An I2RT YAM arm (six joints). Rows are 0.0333 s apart.
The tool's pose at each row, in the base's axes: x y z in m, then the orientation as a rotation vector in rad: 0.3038, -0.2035, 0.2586, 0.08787, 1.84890, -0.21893; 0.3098, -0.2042, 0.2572, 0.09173, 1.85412, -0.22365; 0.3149, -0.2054, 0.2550, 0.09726, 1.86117, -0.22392; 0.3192, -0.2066, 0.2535, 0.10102, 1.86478, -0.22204; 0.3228, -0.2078, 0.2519, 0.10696, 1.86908, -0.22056; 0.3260, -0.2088, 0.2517, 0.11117, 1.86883, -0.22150; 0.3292, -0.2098, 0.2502, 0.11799, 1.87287, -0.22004; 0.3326, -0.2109, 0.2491, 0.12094, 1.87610, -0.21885; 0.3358, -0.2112, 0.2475, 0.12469, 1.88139, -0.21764; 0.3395, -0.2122, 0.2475, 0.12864, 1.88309, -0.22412; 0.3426, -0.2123, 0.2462, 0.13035, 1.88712, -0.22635; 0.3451, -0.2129, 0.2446, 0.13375, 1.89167, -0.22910; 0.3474, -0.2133, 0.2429, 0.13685, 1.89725, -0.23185
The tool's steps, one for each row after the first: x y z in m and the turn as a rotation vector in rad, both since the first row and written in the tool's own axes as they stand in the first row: -0.0003, 0.0005, 0.0062, 0.00493, 0.00570, -0.00029; 0.0004, 0.0004, 0.0118, 0.00754, 0.01328, 0.00271; 0.0006, 0.0002, 0.0165, 0.00796, 0.01722, 0.00592; 0.0012, -0.0002, 0.0206, 0.00974, 0.02209, 0.01034; 0.0005, -0.0006, 0.0238, 0.01256, 0.02232, 0.01274; 0.0011, -0.0009, 0.0274, 0.01481, 0.02704, 0.01776; 0.0012, -0.0013, 0.0312, 0.01532, 0.03055, 0.02008; 0.0019, -0.0008, 0.0347, 0.01609, 0.03618, 0.02276; 0.0009, -0.0012, 0.0384, 0.02244, 0.03847, 0.02192; 0.0012, -0.0006, 0.0417, 0.02460, 0.04272, 0.02155; 0.0021, -0.0006, 0.0446, 0.02793, 0.04769, 0.02200; 0.0031, -0.0004, 0.0473, 0.03105, 0.05365, 0.02215
